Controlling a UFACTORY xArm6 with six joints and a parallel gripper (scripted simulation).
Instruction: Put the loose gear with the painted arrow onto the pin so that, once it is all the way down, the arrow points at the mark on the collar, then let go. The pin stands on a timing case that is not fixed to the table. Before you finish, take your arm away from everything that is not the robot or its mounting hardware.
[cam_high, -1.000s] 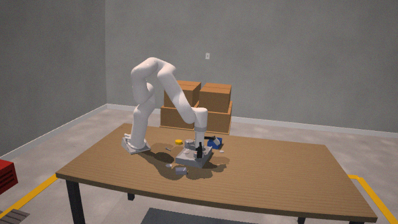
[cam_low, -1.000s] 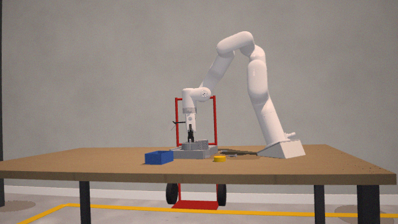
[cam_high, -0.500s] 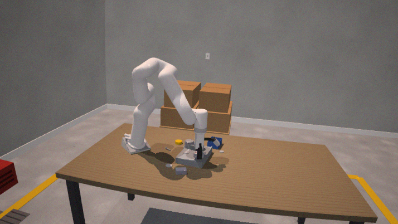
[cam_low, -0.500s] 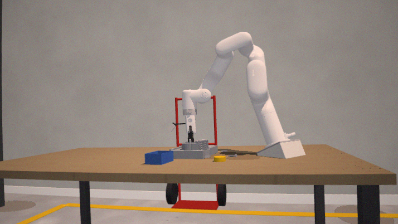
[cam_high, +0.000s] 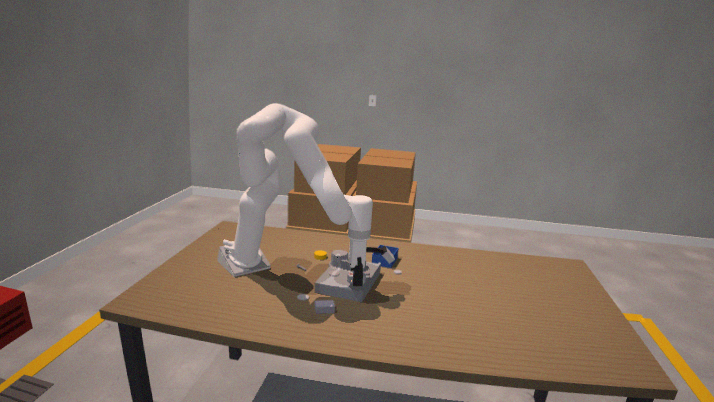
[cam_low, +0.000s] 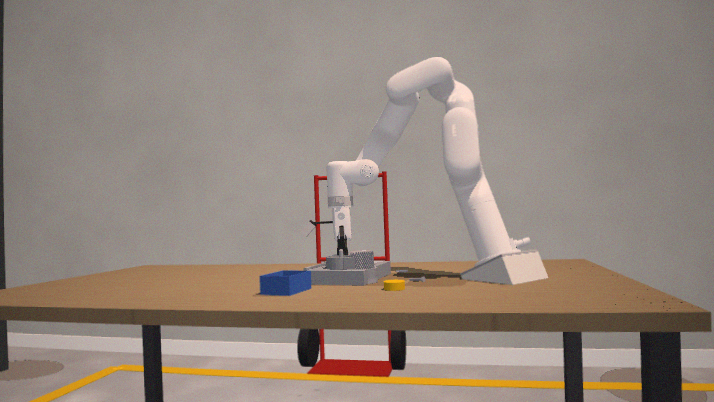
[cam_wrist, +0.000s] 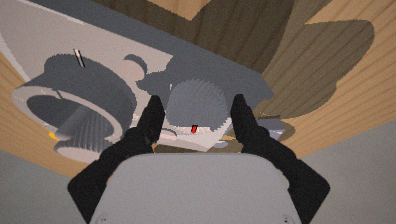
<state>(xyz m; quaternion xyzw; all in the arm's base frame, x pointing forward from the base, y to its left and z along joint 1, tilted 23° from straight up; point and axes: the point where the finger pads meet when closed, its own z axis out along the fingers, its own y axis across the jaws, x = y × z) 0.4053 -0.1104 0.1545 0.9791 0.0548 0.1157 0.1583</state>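
My hand is right at the toothed gear. Round my hand: small grey block: 140 mm to the right, 100 mm behind, 40 mm below; then blue bin: 260 mm to the left, 120 mm ahead, 40 mm below; then bolt: 210 mm behind, 160 mm to the left, 50 mm below.
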